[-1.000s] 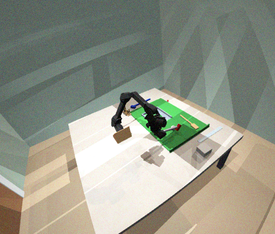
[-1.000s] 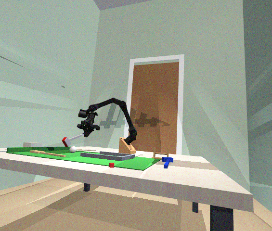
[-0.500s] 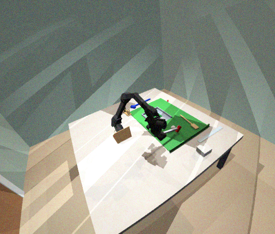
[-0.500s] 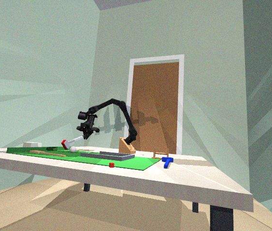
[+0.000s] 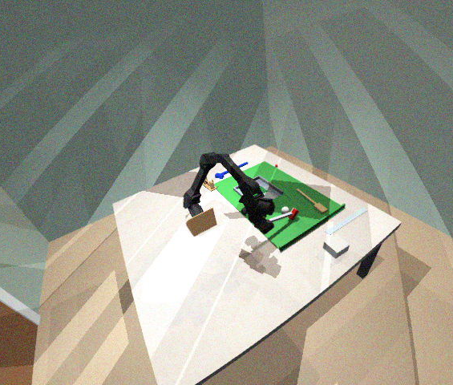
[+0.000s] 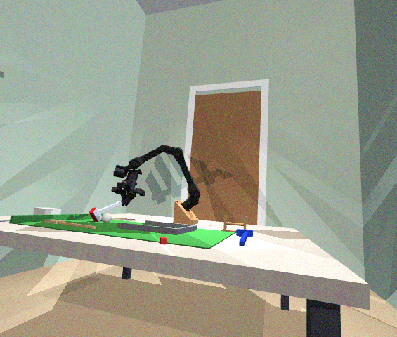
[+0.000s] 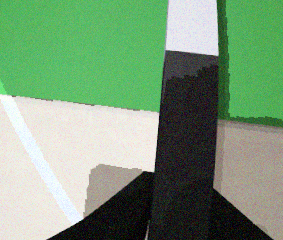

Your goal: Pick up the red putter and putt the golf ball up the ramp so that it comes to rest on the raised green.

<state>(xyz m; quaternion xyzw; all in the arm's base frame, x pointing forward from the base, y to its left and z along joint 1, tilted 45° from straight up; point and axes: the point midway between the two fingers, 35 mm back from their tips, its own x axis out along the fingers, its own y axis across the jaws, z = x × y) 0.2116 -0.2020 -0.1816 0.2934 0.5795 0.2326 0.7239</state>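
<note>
Now: the red putter 11 cm ahead of my gripper tip, 1 cm to the left of it and 1 cm below it. Also, from my gripper tip: green mat: 26 cm ahead, 25 cm to the left, 8 cm below; then white block: 23 cm ahead, 27 cm to the right, 5 cm below; then white golf ball: 22 cm ahead, 7 cm to the left, 5 cm below.
</note>
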